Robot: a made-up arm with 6 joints. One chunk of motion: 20 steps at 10 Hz.
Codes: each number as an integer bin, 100 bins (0 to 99) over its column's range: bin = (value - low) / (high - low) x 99, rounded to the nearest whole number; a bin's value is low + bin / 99 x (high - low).
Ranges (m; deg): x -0.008..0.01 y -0.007..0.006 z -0.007..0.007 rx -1..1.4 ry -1.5..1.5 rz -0.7..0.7
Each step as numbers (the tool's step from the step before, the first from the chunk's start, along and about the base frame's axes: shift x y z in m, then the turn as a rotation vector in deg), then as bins.
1 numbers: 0.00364 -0.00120 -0.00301 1.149 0.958 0.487
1 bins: 64 44 28 89 81 84
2 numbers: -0.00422 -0.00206 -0.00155 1.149 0.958 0.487
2 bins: 21 38 39 89 81 84
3 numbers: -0.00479 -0.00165 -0.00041 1.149 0.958 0.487
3 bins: 18 41 47 89 81 84
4 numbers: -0.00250 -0.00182 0.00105 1.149 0.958 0.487
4 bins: 30 39 57 89 81 84
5 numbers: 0.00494 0.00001 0.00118 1.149 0.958 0.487
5 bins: 71 53 58 89 81 84
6 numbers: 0.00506 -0.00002 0.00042 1.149 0.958 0.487
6 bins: 72 53 52 89 81 84
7 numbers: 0.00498 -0.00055 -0.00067 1.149 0.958 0.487
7 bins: 71 49 45 89 81 84
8 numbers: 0.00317 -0.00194 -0.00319 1.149 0.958 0.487
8 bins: 61 39 27 89 81 84
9 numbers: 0.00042 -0.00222 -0.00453 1.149 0.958 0.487
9 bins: 46 36 17 89 81 84
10 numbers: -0.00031 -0.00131 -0.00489 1.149 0.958 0.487
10 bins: 42 43 15 89 81 84
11 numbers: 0.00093 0.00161 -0.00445 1.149 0.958 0.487
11 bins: 49 66 18 89 81 84
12 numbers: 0.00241 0.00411 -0.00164 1.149 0.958 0.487
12 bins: 57 85 38 89 81 84
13 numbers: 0.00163 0.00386 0.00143 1.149 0.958 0.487
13 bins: 53 83 60 89 81 84
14 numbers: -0.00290 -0.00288 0.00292 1.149 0.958 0.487
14 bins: 28 31 70 89 81 84
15 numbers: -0.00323 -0.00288 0.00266 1.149 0.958 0.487
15 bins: 26 31 68 89 81 84
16 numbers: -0.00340 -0.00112 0.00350 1.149 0.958 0.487
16 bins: 25 45 74 89 81 84
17 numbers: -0.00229 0.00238 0.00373 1.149 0.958 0.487
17 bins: 31 71 76 89 81 84
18 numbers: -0.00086 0.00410 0.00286 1.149 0.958 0.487
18 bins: 39 85 70 89 81 84
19 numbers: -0.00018 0.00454 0.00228 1.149 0.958 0.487
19 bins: 43 88 66 89 81 84
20 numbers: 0.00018 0.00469 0.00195 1.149 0.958 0.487
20 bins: 45 89 63 89 81 84
